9 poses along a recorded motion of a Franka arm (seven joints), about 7.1 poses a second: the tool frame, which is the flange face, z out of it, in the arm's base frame.
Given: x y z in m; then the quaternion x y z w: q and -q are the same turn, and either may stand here.
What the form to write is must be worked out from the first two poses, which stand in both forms.
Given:
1: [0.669 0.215 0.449 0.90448 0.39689 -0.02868 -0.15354]
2: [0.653 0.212 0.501 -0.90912 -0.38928 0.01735 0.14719]
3: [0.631 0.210 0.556 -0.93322 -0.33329 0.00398 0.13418]
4: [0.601 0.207 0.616 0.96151 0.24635 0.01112 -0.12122]
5: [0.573 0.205 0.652 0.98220 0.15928 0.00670 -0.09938]
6: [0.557 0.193 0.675 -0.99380 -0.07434 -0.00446 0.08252]
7: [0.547 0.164 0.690 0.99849 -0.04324 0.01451 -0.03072]
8: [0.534 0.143 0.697 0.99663 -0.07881 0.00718 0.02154]
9: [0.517 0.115 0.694 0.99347 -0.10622 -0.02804 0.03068]
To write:
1: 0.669 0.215 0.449; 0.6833 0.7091 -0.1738; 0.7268 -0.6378 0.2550; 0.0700 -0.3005 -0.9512
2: 0.653 0.212 0.501; 0.6963 0.7027 -0.1461; 0.7129 -0.6536 0.2541; 0.0830 -0.2811 -0.9561
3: 0.631 0.210 0.556; 0.7778 0.6210 -0.0969; 0.6231 -0.7418 0.2478; 0.0820 -0.2531 -0.9640
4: 0.601 0.207 0.616; 0.8784 0.4764 -0.0383; 0.4710 -0.8492 0.2386; 0.0811 -0.2276 -0.9704
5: 0.573 0.205 0.652; 0.9492 0.3142 -0.0185; 0.3116 -0.9295 0.1974; 0.0448 -0.1931 -0.9802
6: 0.557 0.193 0.675; 0.9889 0.1485 -0.0034; 0.1470 -0.9753 0.1647; 0.0211 -0.1634 -0.9863
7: 0.547 0.164 0.690; 0.9958 -0.0855 0.0316; -0.0872 -0.9944 0.0601; 0.0263 -0.0626 -0.9977
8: 0.534 0.143 0.697; 0.9875 -0.1574 0.0109; -0.1568 -0.9866 -0.0441; 0.0177 0.0418 -0.9990
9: 0.517 0.115 0.694; 0.9759 -0.2093 -0.0622; -0.2128 -0.9756 -0.0550; -0.0492 0.0669 -0.9965
